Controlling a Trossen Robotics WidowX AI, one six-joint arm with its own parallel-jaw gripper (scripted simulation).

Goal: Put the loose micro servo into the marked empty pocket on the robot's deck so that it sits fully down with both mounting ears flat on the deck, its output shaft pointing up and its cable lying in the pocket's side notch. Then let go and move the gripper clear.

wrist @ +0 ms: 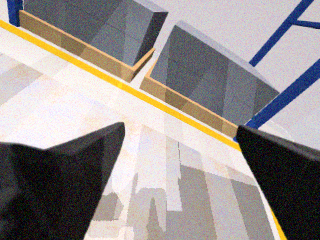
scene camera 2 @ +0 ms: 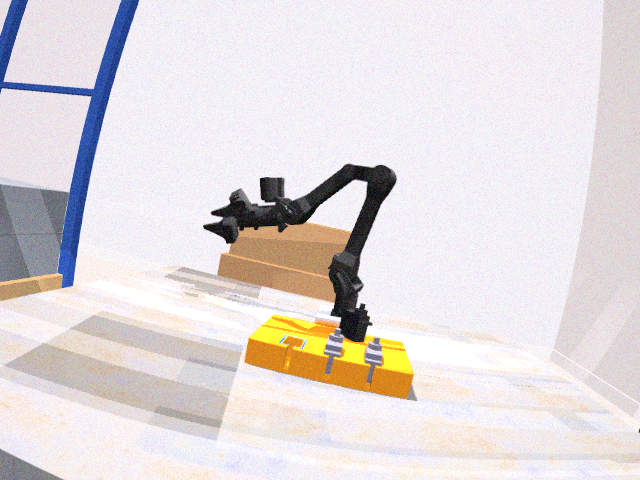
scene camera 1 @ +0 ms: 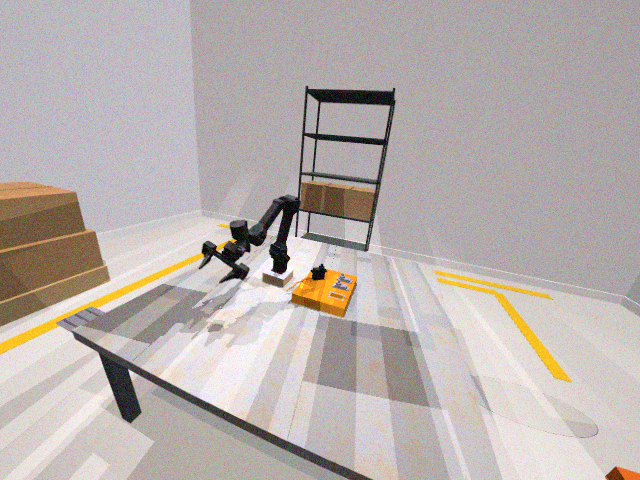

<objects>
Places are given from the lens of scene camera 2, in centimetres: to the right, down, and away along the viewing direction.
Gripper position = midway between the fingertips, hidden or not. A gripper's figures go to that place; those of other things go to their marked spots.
my gripper (scene camera 2: pixel 207 219): -31, -6, 122
black micro servo (scene camera 2: pixel 354 323): 7, 17, 91
</objects>
